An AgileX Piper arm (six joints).
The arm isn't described. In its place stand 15 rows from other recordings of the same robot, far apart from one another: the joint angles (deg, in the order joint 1, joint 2, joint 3, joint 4, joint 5, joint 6), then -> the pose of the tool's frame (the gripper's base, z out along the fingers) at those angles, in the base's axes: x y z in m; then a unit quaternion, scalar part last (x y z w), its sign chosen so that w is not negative.
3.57, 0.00, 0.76, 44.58, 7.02, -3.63 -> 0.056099 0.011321 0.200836 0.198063 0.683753 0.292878 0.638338
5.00, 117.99, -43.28, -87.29, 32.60, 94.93 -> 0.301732 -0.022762 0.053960 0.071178 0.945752 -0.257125 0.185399
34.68, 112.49, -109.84, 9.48, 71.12, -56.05 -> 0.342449 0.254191 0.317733 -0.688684 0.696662 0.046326 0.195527
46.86, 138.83, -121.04, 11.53, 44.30, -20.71 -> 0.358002 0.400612 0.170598 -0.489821 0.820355 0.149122 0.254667
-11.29, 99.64, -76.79, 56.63, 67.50, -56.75 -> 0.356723 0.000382 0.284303 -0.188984 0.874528 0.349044 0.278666
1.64, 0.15, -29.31, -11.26, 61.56, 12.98 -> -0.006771 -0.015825 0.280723 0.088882 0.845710 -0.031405 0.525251
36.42, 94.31, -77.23, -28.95, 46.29, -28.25 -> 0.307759 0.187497 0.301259 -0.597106 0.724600 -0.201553 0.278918
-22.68, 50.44, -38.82, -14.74, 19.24, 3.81 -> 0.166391 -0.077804 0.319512 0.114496 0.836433 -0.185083 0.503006
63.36, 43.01, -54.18, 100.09, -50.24, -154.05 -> 0.112616 0.070896 0.439236 -0.341483 0.599189 -0.194545 0.697505
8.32, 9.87, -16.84, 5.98, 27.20, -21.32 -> 0.055670 0.012521 0.259259 -0.181324 0.772841 -0.021827 0.607752
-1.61, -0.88, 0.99, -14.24, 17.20, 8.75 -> 0.053633 -0.008129 0.181955 0.000827 0.775954 -0.063857 0.627549
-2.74, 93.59, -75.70, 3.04, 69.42, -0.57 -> 0.317608 -0.010677 0.277841 0.026524 0.997077 0.023456 0.067708
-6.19, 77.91, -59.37, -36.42, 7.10, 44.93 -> 0.310662 -0.040411 0.339930 0.126808 0.805271 -0.017162 0.578933
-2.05, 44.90, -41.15, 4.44, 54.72, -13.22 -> 0.131713 0.001040 0.304223 -0.081068 0.945513 -0.004893 0.315293
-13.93, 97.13, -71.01, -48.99, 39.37, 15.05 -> 0.345881 -0.130667 0.267881 -0.015068 0.912802 -0.333672 0.235009
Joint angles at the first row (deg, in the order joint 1, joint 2, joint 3, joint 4, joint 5, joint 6):
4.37 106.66 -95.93 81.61 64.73 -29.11
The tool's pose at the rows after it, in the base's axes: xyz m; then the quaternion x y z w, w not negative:
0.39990 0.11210 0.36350 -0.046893 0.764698 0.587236 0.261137
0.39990 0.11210 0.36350 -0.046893 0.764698 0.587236 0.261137
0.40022 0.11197 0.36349 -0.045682 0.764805 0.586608 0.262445
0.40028 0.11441 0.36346 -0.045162 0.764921 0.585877 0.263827
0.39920 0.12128 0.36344 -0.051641 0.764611 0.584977 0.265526
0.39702 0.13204 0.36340 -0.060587 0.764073 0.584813 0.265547
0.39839 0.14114 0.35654 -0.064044 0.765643 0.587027 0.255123
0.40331 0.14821 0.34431 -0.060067 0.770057 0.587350 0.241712
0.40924 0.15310 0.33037 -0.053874 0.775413 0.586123 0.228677
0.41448 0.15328 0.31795 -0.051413 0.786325 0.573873 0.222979
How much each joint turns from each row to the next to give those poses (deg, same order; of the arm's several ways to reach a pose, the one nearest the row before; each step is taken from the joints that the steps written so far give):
0.00 0.00 0.00 0.00 -0.12 0.00
0.00 0.00 0.00 0.00 0.00 0.00
0.00 0.00 0.00 0.00 -0.22 0.00
0.39 0.00 0.00 0.00 -0.57 0.00
1.04 0.00 0.00 0.00 -0.71 -0.53
1.63 0.00 0.00 0.00 -0.95 -0.51
1.24 0.97 0.00 0.15 -0.21 -0.23
0.88 1.69 0.00 0.06 -0.36 -0.04
0.55 1.87 0.00 0.00 -0.31 -0.08
-0.01 1.37 0.00 -1.48 -0.55 -0.12

